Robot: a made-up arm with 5 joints. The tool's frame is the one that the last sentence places. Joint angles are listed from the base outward.
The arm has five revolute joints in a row. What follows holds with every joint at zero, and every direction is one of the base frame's. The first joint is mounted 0.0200 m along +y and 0.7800 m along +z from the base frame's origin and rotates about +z. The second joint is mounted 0.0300 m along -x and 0.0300 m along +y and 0.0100 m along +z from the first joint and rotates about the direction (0, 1, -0.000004). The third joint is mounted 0.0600 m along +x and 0.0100 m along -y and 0.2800 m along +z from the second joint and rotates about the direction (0, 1, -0.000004). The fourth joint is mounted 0.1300 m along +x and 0.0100 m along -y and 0.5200 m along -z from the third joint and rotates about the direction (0, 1, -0.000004). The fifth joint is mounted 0.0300 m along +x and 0.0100 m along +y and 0.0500 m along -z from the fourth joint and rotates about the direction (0, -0.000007, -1). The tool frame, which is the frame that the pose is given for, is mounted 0.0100 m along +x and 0.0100 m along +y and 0.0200 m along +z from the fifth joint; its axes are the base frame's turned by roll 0.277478, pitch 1.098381 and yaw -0.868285 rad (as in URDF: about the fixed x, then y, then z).
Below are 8 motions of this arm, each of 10 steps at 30 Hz.
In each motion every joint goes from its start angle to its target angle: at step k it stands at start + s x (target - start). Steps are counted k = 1, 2, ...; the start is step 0. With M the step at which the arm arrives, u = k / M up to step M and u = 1 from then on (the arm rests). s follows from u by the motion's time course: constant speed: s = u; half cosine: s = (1 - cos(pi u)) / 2; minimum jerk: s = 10 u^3 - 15 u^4 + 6 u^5.
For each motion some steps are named. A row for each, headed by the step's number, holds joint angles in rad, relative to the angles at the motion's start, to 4 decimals.
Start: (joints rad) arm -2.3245 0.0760 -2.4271 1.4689 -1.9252
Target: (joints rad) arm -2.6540 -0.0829 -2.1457 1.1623 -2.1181
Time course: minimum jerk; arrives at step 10
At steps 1, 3, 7, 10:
1: -0.0028 -0.0014 0.0024 -0.0026 -0.0017
3: -0.0537 -0.0259 0.0459 -0.0500 -0.0315
7: -0.2758 -0.1330 0.2355 -0.2566 -0.1614
10: -0.3295 -0.1589 0.2814 -0.3066 -0.1929

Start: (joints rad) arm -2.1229 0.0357 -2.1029 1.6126 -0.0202
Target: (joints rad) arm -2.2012 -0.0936 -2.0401 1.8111 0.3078
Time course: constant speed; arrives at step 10
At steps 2, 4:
2: -0.0157 -0.0259 0.0126 0.0397 0.0656
4: -0.0313 -0.0517 0.0251 0.0794 0.1312

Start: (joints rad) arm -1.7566 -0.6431 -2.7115 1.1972 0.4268
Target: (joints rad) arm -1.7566 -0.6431 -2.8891 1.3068 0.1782
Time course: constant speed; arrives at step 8
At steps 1, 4, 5, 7, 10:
1: 0.0000 0.0000 -0.0222 0.0137 -0.0311
4: 0.0000 0.0000 -0.0888 0.0548 -0.1243
5: 0.0000 0.0000 -0.1110 0.0685 -0.1554
7: 0.0000 0.0000 -0.1554 0.0959 -0.2175
10: 0.0000 0.0000 -0.1776 0.1096 -0.2486

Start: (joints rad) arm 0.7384 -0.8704 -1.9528 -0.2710 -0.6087
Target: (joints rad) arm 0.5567 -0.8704 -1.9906 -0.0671 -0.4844
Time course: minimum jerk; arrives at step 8
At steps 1, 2, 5, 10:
1: -0.0029 0.0000 -0.0006 0.0033 0.0020
2: -0.0188 0.0000 -0.0039 0.0211 0.0129
5: -0.1317 0.0000 -0.0274 0.1478 0.0901
10: -0.1817 0.0000 -0.0378 0.2039 0.1243

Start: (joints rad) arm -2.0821 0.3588 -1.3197 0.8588 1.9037
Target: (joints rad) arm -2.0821 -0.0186 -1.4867 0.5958 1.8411
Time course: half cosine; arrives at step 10
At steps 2, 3, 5, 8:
2: 0.0000 -0.0360 -0.0159 -0.0251 -0.0060
3: 0.0000 -0.0778 -0.0344 -0.0542 -0.0129
5: 0.0000 -0.1887 -0.0835 -0.1315 -0.0313
8: 0.0000 -0.3414 -0.1511 -0.2379 -0.0566

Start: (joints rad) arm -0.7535 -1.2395 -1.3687 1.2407 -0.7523
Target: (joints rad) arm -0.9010 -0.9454 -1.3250 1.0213 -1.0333
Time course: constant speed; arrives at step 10
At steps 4, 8, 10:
4: -0.0590 0.1176 0.0175 -0.0878 -0.1124
8: -0.1180 0.2353 0.0350 -0.1755 -0.2248
10: -0.1475 0.2941 0.0437 -0.2194 -0.2810

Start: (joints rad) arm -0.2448 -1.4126 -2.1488 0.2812 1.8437
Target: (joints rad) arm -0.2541 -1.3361 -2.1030 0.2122 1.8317
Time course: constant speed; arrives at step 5
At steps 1, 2, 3, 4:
1: -0.0019 0.0153 0.0092 -0.0138 -0.0024
2: -0.0037 0.0306 0.0183 -0.0276 -0.0048
3: -0.0056 0.0459 0.0275 -0.0414 -0.0072
4: -0.0074 0.0612 0.0366 -0.0552 -0.0096

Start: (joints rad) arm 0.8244 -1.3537 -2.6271 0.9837 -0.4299
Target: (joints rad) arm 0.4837 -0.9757 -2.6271 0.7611 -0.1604
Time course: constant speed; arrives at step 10
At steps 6, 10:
6: -0.2044 0.2268 0.0000 -0.1336 0.1617
10: -0.3407 0.3780 0.0000 -0.2226 0.2695

